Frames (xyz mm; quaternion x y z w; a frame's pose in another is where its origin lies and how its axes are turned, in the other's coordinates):
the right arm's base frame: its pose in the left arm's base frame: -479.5 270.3 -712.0 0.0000 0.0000 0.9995 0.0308
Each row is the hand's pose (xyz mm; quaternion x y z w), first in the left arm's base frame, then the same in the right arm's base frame.
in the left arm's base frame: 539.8 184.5 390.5 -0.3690 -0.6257 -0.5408 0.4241
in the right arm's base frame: -1022.6 22.9 1102.5 0.6368 -0.3496 0.4406 0.5275
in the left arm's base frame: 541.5 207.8 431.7 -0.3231 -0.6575 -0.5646 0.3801
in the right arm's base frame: -1022.9 -0.5 1143.7 0.6672 -0.3027 0.3973 0.5526
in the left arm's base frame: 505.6 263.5 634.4 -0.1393 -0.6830 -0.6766 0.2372
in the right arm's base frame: -983.6 -53.9 1346.4 0.6870 -0.1182 0.2579 0.6690
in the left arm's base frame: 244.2 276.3 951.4 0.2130 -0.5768 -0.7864 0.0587
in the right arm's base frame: -722.0 -50.5 1663.4 0.5700 0.2307 0.0829 0.7842
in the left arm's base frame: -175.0 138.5 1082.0 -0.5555 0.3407 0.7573 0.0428
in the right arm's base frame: -312.0 112.8 1794.0 0.3234 0.5657 -0.0195 0.7583
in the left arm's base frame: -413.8 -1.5 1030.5 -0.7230 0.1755 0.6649 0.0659
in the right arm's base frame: -82.3 267.2 1742.5 0.1532 0.7281 -0.0454 0.6666
